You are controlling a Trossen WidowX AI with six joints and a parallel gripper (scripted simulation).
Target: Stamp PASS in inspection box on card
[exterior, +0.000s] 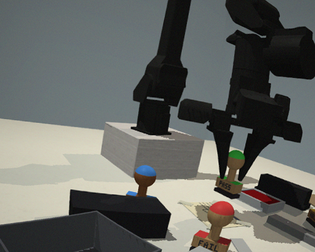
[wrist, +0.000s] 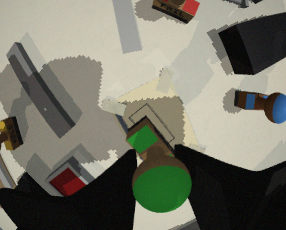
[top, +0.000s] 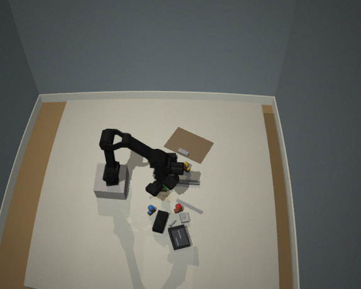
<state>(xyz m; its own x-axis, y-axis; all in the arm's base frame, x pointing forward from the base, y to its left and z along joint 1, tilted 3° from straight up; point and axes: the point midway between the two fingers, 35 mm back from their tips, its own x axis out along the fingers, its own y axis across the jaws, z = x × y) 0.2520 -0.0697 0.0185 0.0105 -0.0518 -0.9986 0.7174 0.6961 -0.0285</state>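
Now: gripper tip 1 cm past the cream inspection card and 6 cm above it. The rest, counted from my gripper tip: pass stamp (right at my gripper tip); blue stamp (8 cm behind, 10 cm to the right, 4 cm below); red fail stamp (6 cm ahead, 11 cm to the right, 4 cm below).
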